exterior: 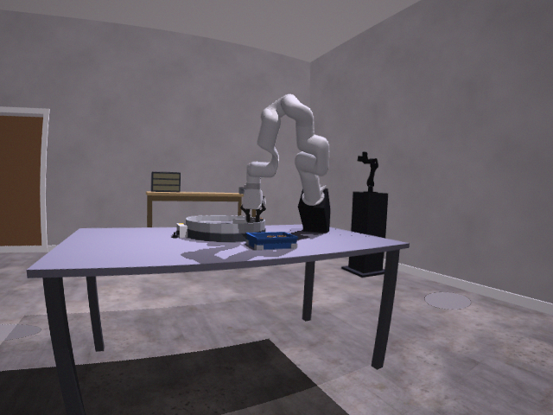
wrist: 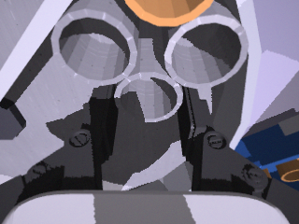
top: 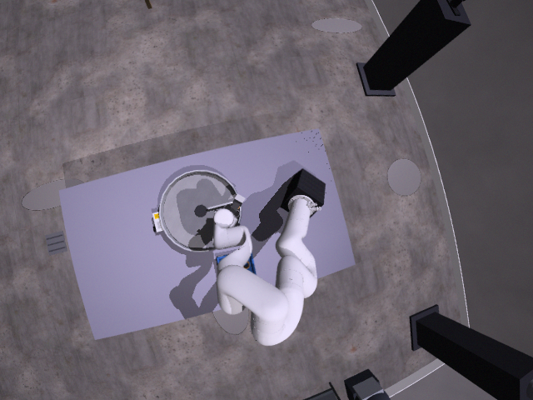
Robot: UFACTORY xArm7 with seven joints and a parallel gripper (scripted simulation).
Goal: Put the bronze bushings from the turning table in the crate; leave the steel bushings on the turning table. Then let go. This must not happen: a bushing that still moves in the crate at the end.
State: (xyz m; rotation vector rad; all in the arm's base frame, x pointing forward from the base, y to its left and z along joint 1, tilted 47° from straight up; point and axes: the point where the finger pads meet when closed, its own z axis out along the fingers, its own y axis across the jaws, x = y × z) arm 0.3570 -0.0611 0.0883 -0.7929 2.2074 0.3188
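Now: the round grey turning table 13 cm ahead of my hand, 6 cm to the right of it and 4 cm below it. Also, from my hand: blue crate: 27 cm to the left, 7 cm below.
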